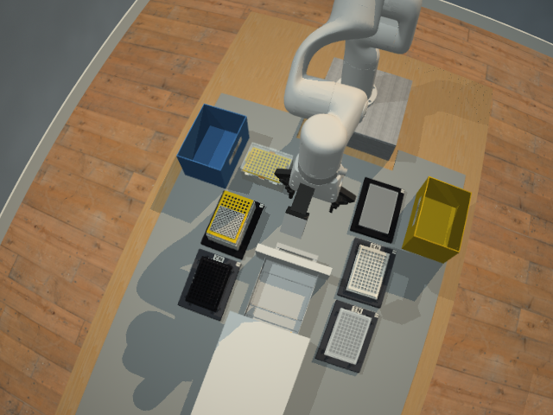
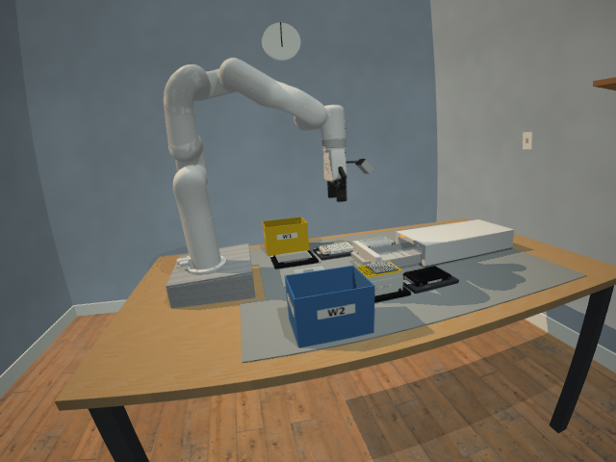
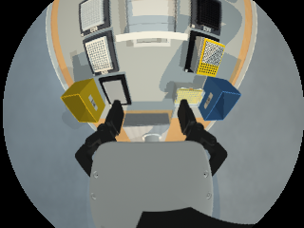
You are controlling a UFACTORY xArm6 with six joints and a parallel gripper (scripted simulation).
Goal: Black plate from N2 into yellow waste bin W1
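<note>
My hand is 24 cm above the black plate, 21 cm short of it and 20 cm to the left of it. From my hand the other things lie so: yellow-topped tip box 20 cm to the right, 20 cm below, 3 cm ahead; white plate 24 cm below, 19 cm to the left, 5 cm ahead; cooler drawer 23 cm below, 22 cm ahead, 1 cm to the right.
</note>
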